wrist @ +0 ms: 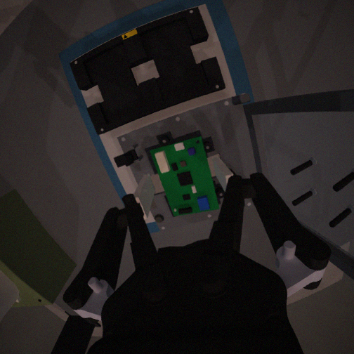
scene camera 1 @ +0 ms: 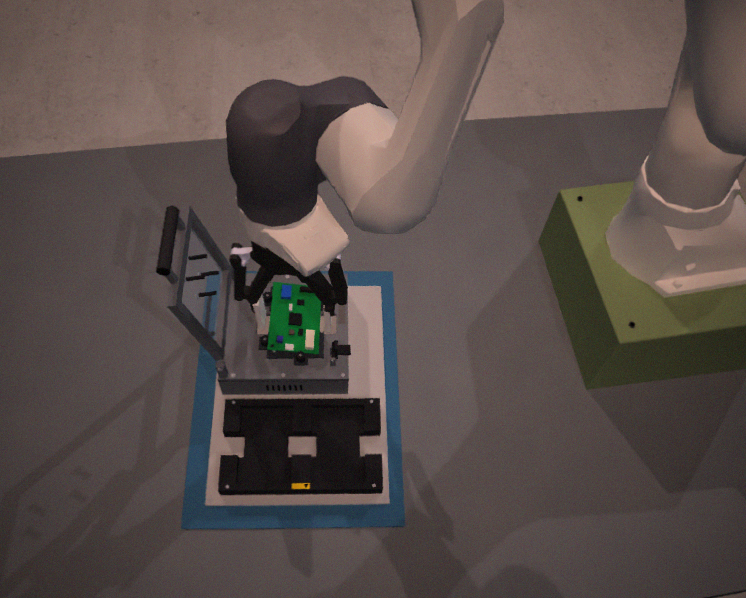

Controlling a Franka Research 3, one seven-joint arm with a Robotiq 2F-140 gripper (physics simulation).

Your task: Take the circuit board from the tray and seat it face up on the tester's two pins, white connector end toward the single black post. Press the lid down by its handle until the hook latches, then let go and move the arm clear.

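The green circuit board (scene camera 1: 290,331) (wrist: 175,186) lies face up on the grey tester (scene camera 1: 249,367) (wrist: 228,120), its white connector end toward the single black post (scene camera 1: 300,358) (wrist: 164,137). The pins are hidden beneath it. My gripper (scene camera 1: 295,320) (wrist: 182,174) is open, its pads on either side of the board's long edges, with a visible gap at each side in the wrist view. The lid (scene camera 1: 202,333) (wrist: 300,102) stands raised, with its black handle (scene camera 1: 166,239) on the outer side. The black hook (scene camera 1: 341,349) (wrist: 126,159) is at the opposite side. The black tray (scene camera 1: 267,451) (wrist: 117,62) holds no board.
A blue-bordered mat (scene camera 1: 292,516) (wrist: 235,50) lies under the tester and tray. The raised lid has several black pegs on its inner face and stands close beside my gripper. The green robot base (scene camera 1: 597,280) (wrist: 30,240) is to the right in the scene view.
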